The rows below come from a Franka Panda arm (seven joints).
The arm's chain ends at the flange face. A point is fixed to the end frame.
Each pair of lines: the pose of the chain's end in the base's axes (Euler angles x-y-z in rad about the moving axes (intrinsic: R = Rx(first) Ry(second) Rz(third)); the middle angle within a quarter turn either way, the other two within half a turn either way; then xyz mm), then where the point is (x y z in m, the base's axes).
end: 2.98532 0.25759 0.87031 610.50 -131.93 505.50
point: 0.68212 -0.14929 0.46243
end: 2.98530 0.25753 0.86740 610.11 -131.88 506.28
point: 0.68176 -0.14908 0.46319
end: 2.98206 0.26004 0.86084 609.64 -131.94 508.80
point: 0.68146 -0.14887 0.46590
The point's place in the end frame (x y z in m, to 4 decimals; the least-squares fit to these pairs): 0.0452 -0.0374 0.0620
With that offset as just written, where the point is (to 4 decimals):
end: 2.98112 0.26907 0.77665 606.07 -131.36 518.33
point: 0.6789 -0.1434 0.4755
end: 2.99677 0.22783 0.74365 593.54 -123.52 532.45
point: 0.6646 -0.1334 0.4862
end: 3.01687 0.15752 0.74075 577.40 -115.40 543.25
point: 0.6450 -0.1248 0.4920
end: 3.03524 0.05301 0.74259 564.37 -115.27 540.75
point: 0.6262 -0.1245 0.4826
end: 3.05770 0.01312 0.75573 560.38 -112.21 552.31
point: 0.6197 -0.1211 0.4916
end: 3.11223 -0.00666 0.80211 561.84 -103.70 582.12
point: 0.6197 -0.1120 0.5200
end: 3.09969 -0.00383 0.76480 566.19 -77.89 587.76
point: 0.6245 -0.0848 0.5258
